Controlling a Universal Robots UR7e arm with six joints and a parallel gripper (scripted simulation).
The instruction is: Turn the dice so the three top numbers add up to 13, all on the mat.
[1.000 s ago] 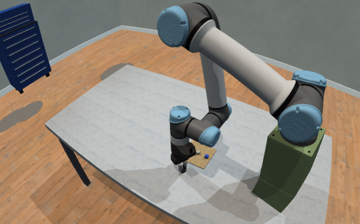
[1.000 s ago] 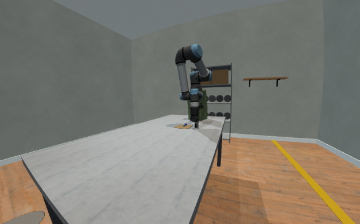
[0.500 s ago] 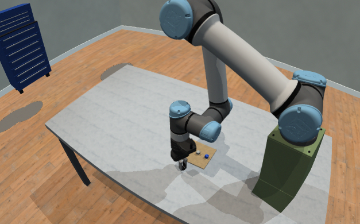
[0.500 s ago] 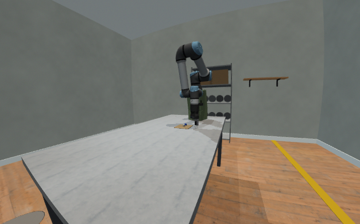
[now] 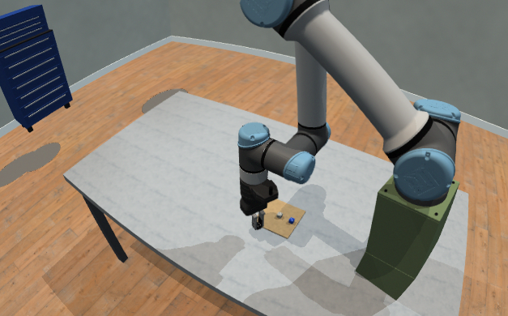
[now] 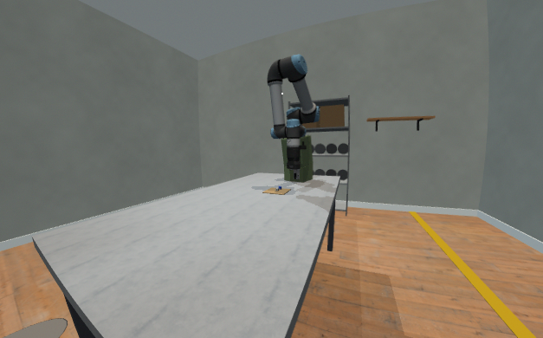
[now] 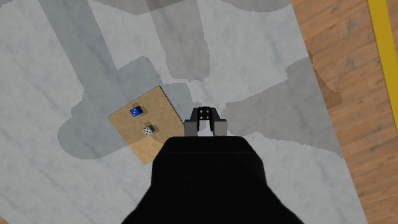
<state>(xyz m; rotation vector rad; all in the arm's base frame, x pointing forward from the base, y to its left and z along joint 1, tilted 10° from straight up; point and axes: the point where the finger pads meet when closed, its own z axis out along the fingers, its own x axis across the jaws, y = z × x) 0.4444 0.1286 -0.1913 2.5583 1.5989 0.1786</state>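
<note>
Right now the white die is 130 mm to the right of my hand, 90 mm below it and 10 mm behind it. From my hand the other things lie so: blue die (130 mm to the right, 90 mm below, 50 mm behind); tan mat (130 mm to the right, 100 mm below, 10 mm behind); black die (10 mm below).
</note>
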